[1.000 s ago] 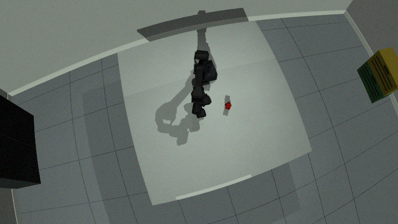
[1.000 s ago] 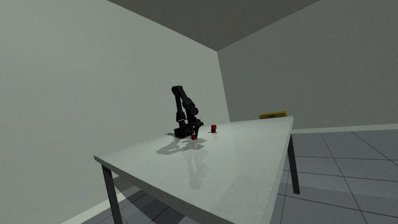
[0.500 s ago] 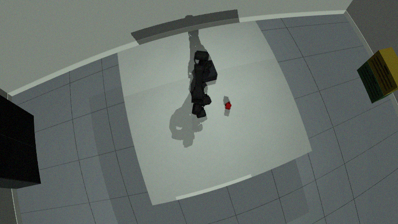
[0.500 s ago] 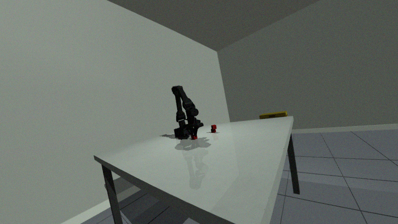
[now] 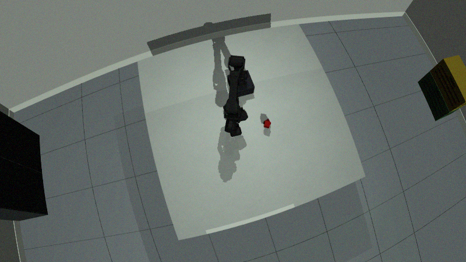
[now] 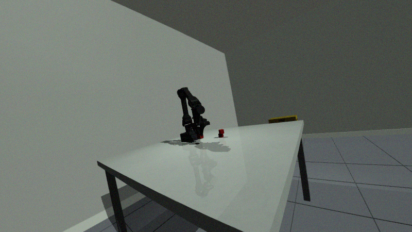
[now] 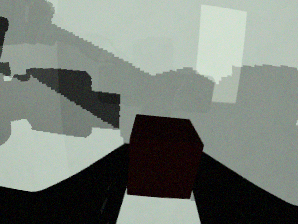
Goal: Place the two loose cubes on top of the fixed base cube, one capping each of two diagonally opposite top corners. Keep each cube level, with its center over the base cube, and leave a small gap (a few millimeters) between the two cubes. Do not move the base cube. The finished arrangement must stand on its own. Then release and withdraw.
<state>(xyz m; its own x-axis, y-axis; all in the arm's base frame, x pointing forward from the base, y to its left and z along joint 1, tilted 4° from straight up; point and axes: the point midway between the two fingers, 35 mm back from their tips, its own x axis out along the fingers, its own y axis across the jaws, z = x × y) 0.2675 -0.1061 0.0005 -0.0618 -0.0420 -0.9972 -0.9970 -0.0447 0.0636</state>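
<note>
The red cube lies 3 cm ahead of my gripper tip, 21 cm to the left of it and 1 cm below it.
</note>
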